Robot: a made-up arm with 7 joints. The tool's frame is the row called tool. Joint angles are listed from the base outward.
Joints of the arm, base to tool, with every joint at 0 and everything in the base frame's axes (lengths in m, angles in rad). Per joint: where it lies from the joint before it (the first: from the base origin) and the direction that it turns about. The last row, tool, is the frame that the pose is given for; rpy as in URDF.
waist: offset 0 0 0 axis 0.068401 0.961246 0.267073
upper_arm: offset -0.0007 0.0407 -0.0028 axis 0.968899 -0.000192 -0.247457
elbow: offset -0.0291 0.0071 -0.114 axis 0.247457 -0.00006 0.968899
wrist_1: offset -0.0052 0 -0.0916 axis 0.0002 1 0.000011
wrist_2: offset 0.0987 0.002 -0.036 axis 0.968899 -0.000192 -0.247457
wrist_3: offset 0.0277 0 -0.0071 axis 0.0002 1 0.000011
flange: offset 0.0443 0 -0.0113 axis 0.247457 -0.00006 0.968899
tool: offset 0 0 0 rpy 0 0.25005 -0.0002
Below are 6 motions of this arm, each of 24 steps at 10 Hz.
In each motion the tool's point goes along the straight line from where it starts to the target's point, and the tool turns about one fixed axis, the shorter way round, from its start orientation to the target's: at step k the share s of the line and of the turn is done. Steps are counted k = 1, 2, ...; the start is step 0. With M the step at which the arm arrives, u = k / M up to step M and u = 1 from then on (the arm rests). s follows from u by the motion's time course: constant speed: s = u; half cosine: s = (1 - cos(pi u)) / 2; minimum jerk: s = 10 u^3 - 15 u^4 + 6 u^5.
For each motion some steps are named. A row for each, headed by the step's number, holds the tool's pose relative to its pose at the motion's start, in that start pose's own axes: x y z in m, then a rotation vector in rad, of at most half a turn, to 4 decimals.
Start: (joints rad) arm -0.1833 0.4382 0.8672 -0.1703 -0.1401 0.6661 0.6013
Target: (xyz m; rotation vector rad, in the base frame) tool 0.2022 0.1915 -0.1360 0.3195 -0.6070 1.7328
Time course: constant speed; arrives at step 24
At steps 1, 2, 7, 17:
1: -0.0025 -0.0033 0.0013 -0.0179 -0.0248 0.0189
2: -0.0050 -0.0066 0.0025 -0.0357 -0.0496 0.0378
7: -0.0174 -0.0229 0.0089 -0.1250 -0.1737 0.1324
17: -0.0422 -0.0557 0.0216 -0.3035 -0.4218 0.3216

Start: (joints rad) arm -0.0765 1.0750 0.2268 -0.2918 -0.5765 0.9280 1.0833
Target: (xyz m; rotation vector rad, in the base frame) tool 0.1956 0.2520 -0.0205 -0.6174 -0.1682 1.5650
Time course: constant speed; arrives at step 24
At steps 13, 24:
13: 0.0242 0.0277 0.0315 -0.7333 0.2975 0.1904
24: 0.0447 0.0512 0.0581 -1.3537 0.5493 0.3515

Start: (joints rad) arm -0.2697 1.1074 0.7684 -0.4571 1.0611 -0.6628 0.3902
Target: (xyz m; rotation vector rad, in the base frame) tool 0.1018 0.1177 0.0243 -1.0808 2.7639 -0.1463
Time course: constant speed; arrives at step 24
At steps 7, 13, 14, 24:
7: 0.0102 0.0196 0.0152 0.0494 -0.1731 0.3705
13: 0.0190 0.0365 0.0283 0.0917 -0.3214 0.6882
14: 0.0204 0.0393 0.0304 0.0988 -0.3462 0.7411
24: 0.0350 0.0673 0.0522 0.1693 -0.5934 1.2705

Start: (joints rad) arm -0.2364 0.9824 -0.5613 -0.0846 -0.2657 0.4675 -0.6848
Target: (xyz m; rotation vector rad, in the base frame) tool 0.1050 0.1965 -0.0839 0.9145 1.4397 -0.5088
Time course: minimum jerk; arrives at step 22
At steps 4, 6, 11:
4: -0.0063 -0.0021 0.0004 -0.0058 0.0286 0.0142
6: -0.0182 -0.0061 0.0013 -0.0167 0.0822 0.0409
11: -0.0706 -0.0237 0.0049 -0.0648 0.3188 0.1586

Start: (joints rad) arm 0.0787 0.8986 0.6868 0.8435 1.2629 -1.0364 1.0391
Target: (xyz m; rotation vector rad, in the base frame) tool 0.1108 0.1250 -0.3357 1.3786 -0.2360 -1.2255
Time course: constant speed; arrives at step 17
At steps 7, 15, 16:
7: 0.0061 -0.0633 0.0869 -0.0903 -0.3757 -0.3841
15: 0.0130 -0.1357 0.1861 -0.1936 -0.8051 -0.8231
16: 0.0139 -0.1448 0.1985 -0.2065 -0.8588 -0.8779

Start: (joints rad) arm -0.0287 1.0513 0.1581 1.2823 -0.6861 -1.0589 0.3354
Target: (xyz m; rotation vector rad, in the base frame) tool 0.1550 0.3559 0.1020 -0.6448 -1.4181 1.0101
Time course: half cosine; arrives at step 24
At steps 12, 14, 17, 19, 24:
12: 0.0845 0.0187 0.1068 -0.7987 -0.1696 0.3530
14: 0.1064 0.0236 0.1345 -1.0054 -0.2134 0.4444
17: 0.1359 0.0302 0.1718 -1.2849 -0.2728 0.5680
19: 0.1515 0.0336 0.1916 -1.4323 -0.3041 0.6331
24: 0.1690 0.0375 0.2136 -1.5974 -0.3391 0.7061

